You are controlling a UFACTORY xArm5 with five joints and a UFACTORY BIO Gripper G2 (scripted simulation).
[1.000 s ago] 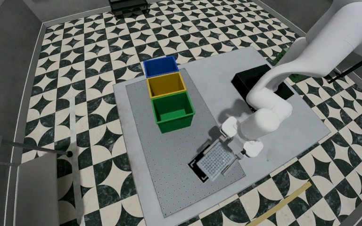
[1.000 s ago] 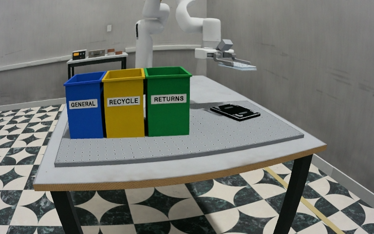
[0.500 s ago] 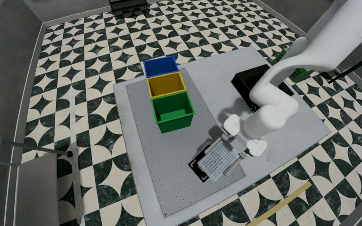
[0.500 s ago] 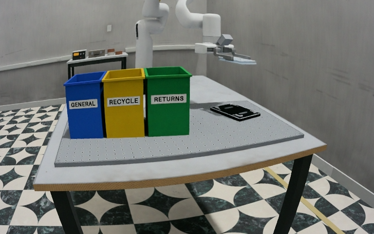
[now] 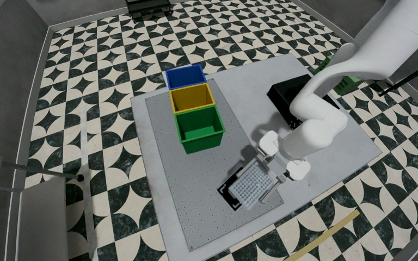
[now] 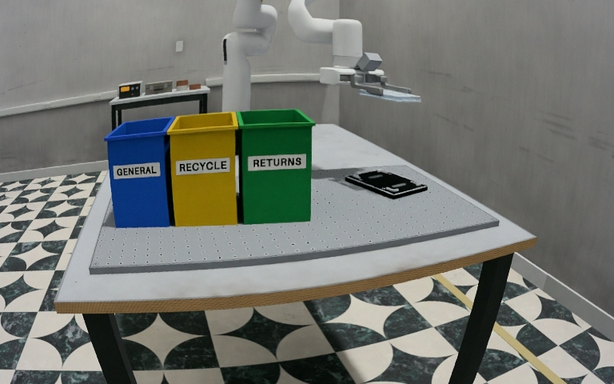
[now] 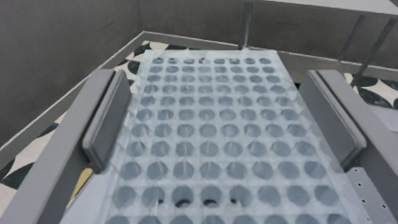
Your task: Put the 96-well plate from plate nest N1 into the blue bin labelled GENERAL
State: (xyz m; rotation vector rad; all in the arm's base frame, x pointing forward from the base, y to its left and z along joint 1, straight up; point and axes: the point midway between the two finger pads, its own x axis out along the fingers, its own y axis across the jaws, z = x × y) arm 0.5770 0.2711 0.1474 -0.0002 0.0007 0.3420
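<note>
The blue general bin is 55 cm to the right of my hand, 14 cm below it and 5 cm ahead of it. From my hand the other things lie so: green returns bin: 28 cm to the right, 14 cm below, 8 cm ahead; clear 96-well plate: 1 cm below; black plate nest N1: 22 cm below.
</note>
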